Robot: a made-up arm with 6 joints. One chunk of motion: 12 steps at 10 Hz.
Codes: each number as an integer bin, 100 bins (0 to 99) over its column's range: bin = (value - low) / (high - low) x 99, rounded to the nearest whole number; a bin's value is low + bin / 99 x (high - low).
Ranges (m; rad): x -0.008..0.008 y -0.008..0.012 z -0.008..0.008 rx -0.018..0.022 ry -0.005..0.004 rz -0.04..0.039
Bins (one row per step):
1: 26 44 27 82 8 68
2: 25 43 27 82 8 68
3: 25 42 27 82 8 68
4: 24 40 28 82 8 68
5: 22 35 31 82 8 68
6: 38 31 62 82 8 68
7: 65 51 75 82 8 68
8: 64 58 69 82 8 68
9: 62 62 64 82 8 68
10: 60 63 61 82 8 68
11: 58 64 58 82 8 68
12: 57 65 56 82 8 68
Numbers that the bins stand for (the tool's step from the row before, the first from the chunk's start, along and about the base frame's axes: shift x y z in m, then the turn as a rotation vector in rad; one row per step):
1: -0.00380 0.00089 -0.00364 0.01513 -0.00427 0.01426
2: -0.00396 0.00069 -0.00364 0.01513 -0.00427 0.01426
3: -0.00396 0.00048 -0.00364 0.01513 -0.00427 0.01426
4: -0.00412 0.00008 -0.00347 0.01513 -0.00427 0.01426
5: -0.00444 -0.00093 -0.00299 0.01513 -0.00427 0.01426
6: -0.00186 -0.00174 0.00202 0.01513 -0.00427 0.01426
7: 0.00251 0.00230 0.00412 0.01513 -0.00427 0.01426
8: 0.00234 0.00372 0.00315 0.01513 -0.00427 0.01426
9: 0.00202 0.00453 0.00234 0.01513 -0.00427 0.01426
10: 0.00170 0.00473 0.00186 0.01513 -0.00427 0.01426
11: 0.00137 0.00493 0.00137 0.01513 -0.00427 0.01426
12: 0.00121 0.00513 0.00105 0.01513 -0.00427 0.01426

